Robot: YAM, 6 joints.
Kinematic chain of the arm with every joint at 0, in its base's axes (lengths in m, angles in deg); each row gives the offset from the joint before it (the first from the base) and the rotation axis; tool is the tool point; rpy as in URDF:
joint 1: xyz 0 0 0.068 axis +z
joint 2: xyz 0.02 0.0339 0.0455 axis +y
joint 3: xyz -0.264 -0.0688 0 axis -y
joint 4: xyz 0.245 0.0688 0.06 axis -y
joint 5: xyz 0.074 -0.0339 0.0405 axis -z
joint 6: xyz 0.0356 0 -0.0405 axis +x
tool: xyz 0 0 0 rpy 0 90 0
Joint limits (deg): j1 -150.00..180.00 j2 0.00..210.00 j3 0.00..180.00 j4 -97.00..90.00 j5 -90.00..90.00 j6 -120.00..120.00
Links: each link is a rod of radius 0.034 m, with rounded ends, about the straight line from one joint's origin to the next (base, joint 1, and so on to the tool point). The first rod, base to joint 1, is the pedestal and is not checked.
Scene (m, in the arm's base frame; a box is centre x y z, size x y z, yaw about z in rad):
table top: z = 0
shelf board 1: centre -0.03 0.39 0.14 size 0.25 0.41 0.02 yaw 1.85
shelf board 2: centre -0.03 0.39 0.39 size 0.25 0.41 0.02 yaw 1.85
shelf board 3: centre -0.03 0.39 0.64 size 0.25 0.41 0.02 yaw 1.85
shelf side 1: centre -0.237 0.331 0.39 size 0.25 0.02 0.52 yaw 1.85
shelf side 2: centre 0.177 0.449 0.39 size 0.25 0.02 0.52 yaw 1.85
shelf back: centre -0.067 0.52 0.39 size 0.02 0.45 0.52 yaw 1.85
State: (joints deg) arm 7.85 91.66 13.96 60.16 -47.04 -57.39
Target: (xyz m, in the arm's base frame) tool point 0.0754 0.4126 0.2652
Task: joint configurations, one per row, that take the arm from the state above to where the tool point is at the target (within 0.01 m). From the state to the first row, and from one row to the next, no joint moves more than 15 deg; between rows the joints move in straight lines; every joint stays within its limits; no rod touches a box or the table.
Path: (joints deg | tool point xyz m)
1: 22.14 85.16 18.15 62.01 -47.51 -57.39 | 0.2183 0.1171 0.1659
2: 36.44 78.66 22.35 63.86 -47.97 -57.39 | 0.1861 0.1703 0.2146
3: 50.73 72.16 26.54 65.71 -48.44 -57.39 | 0.1345 0.2066 0.2652
4: 59.24 84.28 39.35 63.48 -47.01 -57.39 | 0.1324 0.2734 0.2769
5: 67.75 96.39 52.17 61.25 -45.59 -57.39 | 0.1133 0.3441 0.2770
6: 76.25 108.51 64.98 59.02 -44.16 -57.39 | 0.0754 0.4126 0.2652

